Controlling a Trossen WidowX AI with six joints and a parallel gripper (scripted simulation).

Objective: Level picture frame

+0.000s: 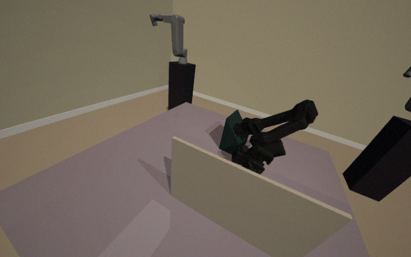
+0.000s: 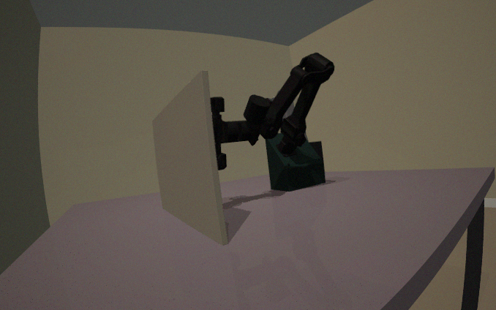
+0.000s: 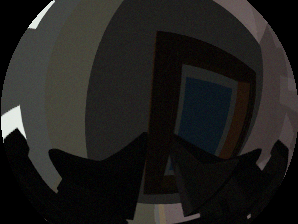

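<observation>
My gripper tip is now 10 mm short of the picture frame, 10 mm to the left of it and 50 mm above it. The rest, counted from my gripper tip: beige wall panel: 20 mm ahead, 20 mm to the right, 60 mm below.
</observation>
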